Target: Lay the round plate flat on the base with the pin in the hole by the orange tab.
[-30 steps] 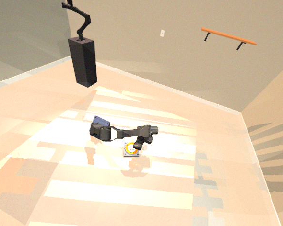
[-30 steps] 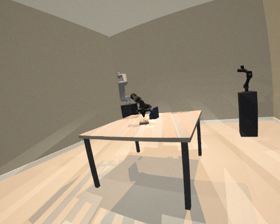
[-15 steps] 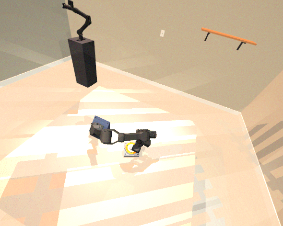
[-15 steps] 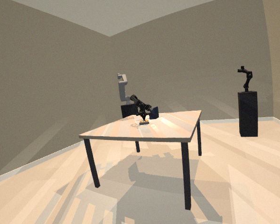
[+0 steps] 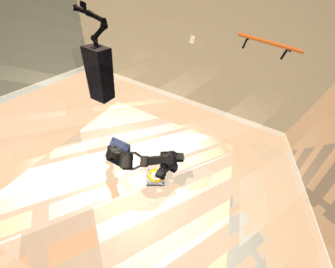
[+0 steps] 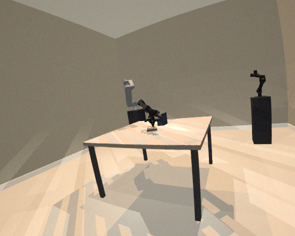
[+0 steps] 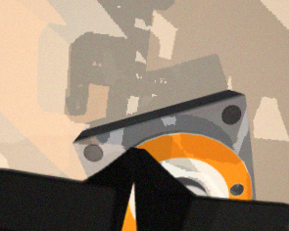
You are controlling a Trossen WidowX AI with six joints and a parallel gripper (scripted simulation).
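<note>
The round plate is 30 mm behind my gripper tip, 20 mm to the right of it and 10 mm below it.
</note>
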